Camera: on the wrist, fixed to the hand. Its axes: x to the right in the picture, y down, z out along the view.
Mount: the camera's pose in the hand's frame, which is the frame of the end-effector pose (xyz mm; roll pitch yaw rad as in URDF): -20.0 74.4 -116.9 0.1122 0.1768 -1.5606
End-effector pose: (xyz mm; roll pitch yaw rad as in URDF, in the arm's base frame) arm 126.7 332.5 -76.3 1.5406 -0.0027 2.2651
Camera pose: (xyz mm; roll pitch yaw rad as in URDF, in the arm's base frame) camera 48.1 240.8 -5.5 -3.1174 1.4236 -2.5341
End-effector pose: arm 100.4 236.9 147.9 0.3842 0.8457 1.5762
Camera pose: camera -12.0 162.8 109.5 -0.8144 0.3686 -0.4277
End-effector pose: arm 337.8 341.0 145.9 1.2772 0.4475 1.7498
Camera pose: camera 206.8 315.4 188.3 -1.2174 1.1191 -1.1216
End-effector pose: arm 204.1 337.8 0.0 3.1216 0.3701 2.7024
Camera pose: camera 212.9 413.3 117.6 -2.6555 -0.1424 -2.0766
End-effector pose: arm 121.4 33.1 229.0 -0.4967 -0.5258 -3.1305
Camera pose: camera 69.4 22.8 99.4 0.6566 -0.2807 1.4260
